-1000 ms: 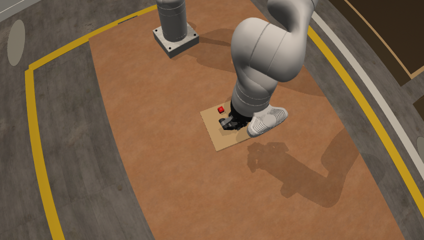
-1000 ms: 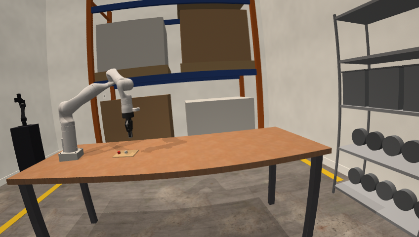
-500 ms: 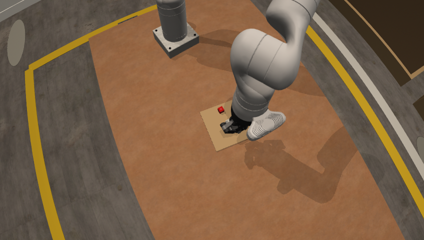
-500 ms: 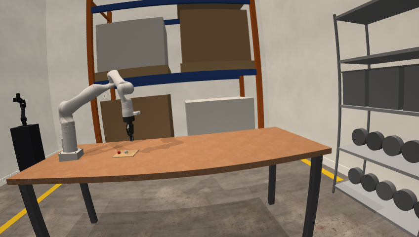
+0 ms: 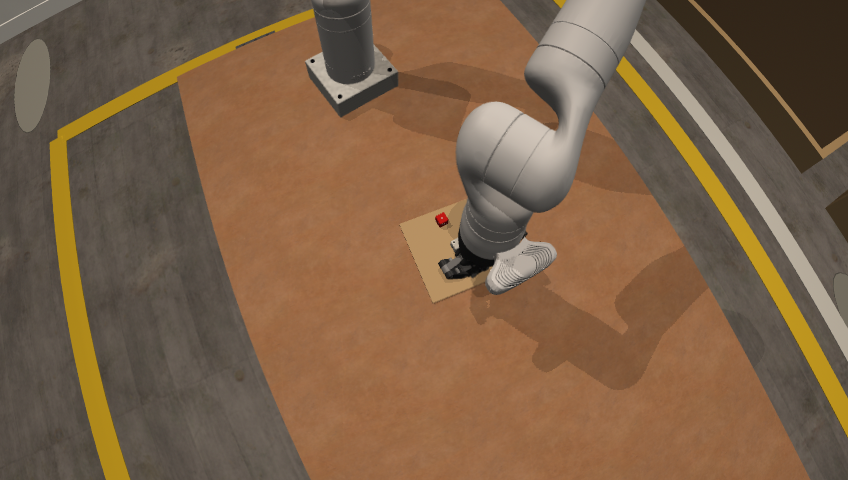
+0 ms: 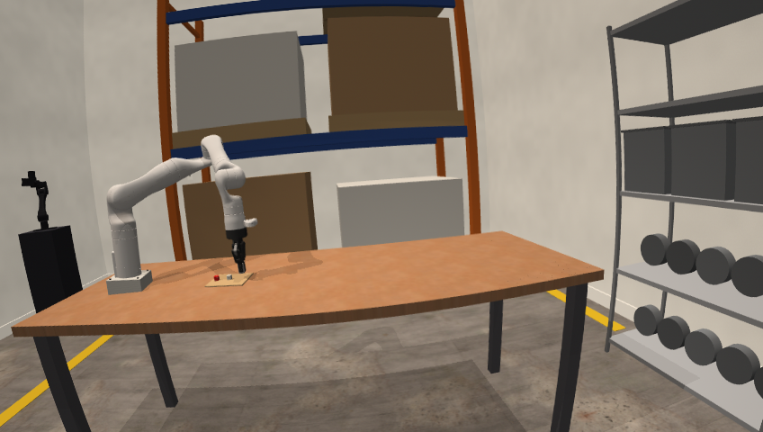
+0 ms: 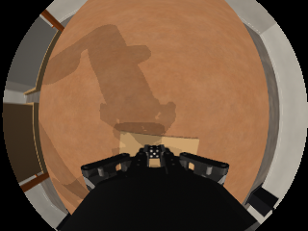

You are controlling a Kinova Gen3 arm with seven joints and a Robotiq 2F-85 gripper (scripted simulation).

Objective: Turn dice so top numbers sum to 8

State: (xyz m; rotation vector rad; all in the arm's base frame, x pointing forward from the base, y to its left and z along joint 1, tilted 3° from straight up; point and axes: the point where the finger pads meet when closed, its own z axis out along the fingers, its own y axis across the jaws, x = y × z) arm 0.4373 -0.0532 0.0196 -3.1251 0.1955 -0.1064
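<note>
Now: hand 5 cm past the white die and 3 cm above it. Also, from my hand: black die: 1 cm below; then red die: 10 cm behind, 3 cm below, 1 cm to the left; then tan mat: 5 cm behind, 4 cm below.
</note>
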